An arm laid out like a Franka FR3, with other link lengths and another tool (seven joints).
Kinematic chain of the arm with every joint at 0, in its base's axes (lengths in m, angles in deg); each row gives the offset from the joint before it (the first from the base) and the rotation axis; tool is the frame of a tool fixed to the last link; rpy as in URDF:
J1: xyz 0 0 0.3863 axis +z
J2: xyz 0 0 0 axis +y
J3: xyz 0 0 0.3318 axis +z
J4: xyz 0.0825 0 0 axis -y
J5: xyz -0.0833 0 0.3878 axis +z
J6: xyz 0 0 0 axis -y
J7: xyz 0.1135 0 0 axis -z
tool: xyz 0.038 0.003 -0.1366 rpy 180 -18.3 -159.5
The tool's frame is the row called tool.
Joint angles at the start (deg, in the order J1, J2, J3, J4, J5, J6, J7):
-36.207 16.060 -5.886 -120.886 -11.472 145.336 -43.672
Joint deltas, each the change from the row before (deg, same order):
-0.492 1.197 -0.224 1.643 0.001 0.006 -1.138
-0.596 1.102 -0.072 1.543 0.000 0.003 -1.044
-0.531 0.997 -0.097 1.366 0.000 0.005 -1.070
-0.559 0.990 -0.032 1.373 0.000 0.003 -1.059
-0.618 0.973 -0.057 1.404 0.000 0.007 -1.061
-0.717 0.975 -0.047 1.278 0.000 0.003 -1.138
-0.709 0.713 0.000 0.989 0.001 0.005 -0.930
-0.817 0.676 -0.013 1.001 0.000 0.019 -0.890
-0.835 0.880 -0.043 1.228 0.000 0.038 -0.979
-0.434 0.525 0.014 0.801 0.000 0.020 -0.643
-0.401 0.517 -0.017 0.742 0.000 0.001 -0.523
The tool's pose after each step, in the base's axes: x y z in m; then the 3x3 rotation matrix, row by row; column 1 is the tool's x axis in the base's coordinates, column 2 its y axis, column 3 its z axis. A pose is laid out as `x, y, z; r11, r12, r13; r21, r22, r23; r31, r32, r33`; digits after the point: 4 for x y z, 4 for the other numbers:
0.5076, -0.4196, 0.3365; -0.8147, -0.5256, -0.2450; -0.4233, 0.8278, -0.3682; 0.3964, -0.1962, -0.8969
0.5087, -0.4302, 0.3366; -0.8118, -0.5314, -0.2423; -0.4260, 0.8226, -0.3766; 0.3994, -0.2025, -0.8941
0.5091, -0.4398, 0.3364; -0.8079, -0.5383, -0.2400; -0.4300, 0.8168, -0.3846; 0.4031, -0.2075, -0.8913
0.5097, -0.4491, 0.3362; -0.8039, -0.5454, -0.2374; -0.4342, 0.8108, -0.3926; 0.4066, -0.2125, -0.8886
0.5096, -0.4592, 0.3364; -0.8005, -0.5513, -0.2349; -0.4369, 0.8052, -0.4009; 0.4101, -0.2183, -0.8855
0.5080, -0.4696, 0.3355; -0.7965, -0.5574, -0.2343; -0.4400, 0.8001, -0.4077; 0.4147, -0.2216, -0.8825
0.5056, -0.4787, 0.3351; -0.7940, -0.5610, -0.2340; -0.4412, 0.7967, -0.4129; 0.4181, -0.2246, -0.8802
0.5021, -0.4889, 0.3354; -0.7931, -0.5623, -0.2341; -0.4399, 0.7947, -0.4183; 0.4212, -0.2287, -0.8776
0.4988, -0.5002, 0.3351; -0.7916, -0.5644, -0.2342; -0.4390, 0.7918, -0.4247; 0.4251, -0.2334, -0.8745
0.4979, -0.5062, 0.3354; -0.7897, -0.5678, -0.2325; -0.4403, 0.7883, -0.4297; 0.4273, -0.2370, -0.8725
0.4967, -0.5121, 0.3353; -0.7885, -0.5696, -0.2321; -0.4403, 0.7862, -0.4337; 0.4295, -0.2397, -0.8707

